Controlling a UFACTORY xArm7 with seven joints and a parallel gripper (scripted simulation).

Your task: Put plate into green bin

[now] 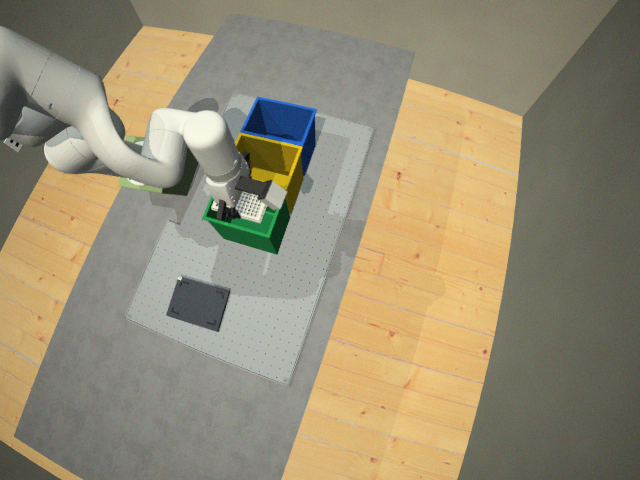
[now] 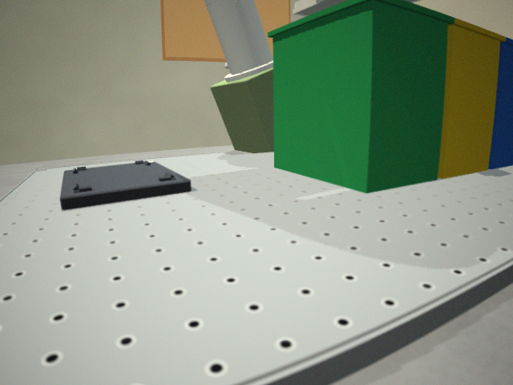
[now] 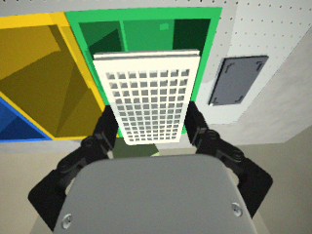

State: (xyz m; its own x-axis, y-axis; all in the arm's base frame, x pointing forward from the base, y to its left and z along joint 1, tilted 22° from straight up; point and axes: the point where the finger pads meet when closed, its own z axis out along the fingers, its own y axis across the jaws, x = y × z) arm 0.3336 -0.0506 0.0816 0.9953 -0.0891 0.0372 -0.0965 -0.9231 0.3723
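Right now my hand is 10 mm above the white 96-well plate. From my hand the other things lie so: yellow bin 10 mm ahead, 130 mm to the left, 130 mm below; green bin 130 mm below; blue bin 30 mm ahead, 260 mm to the left, 130 mm below.
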